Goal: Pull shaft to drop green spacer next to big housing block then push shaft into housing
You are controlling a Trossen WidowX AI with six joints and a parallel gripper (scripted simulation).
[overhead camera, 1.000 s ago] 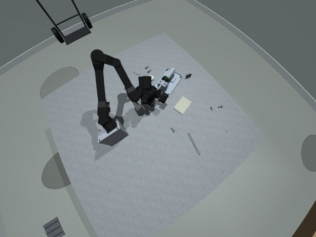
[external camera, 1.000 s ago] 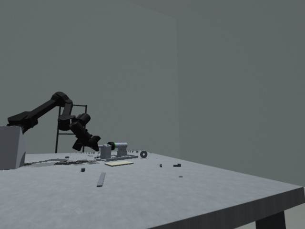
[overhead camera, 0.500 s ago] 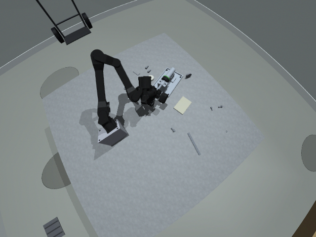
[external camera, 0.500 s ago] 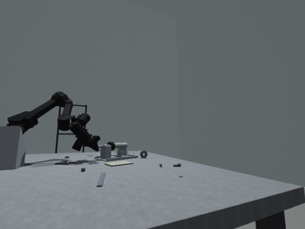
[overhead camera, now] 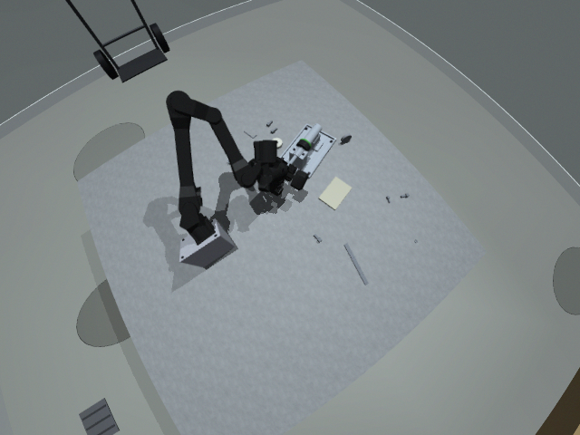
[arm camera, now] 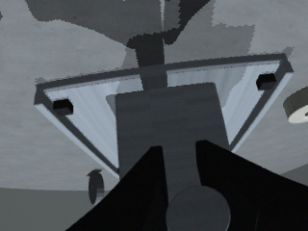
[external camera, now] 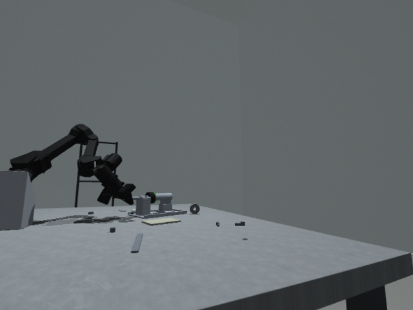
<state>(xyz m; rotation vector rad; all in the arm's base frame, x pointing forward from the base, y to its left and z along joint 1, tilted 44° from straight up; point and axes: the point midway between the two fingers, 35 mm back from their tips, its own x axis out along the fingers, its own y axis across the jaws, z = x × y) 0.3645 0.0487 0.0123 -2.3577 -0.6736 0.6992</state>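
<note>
Right now my gripper tip is 50 mm short of the grey shaft, 20 mm to the right of it and 20 mm below it. Round my gripper tip: green spacer (100 mm ahead, 30 mm to the left, 20 mm above); white ring (50 mm ahead, 150 mm to the left, 50 mm below); dark spacer (70 mm ahead, 20 mm to the left, 20 mm above).
</note>
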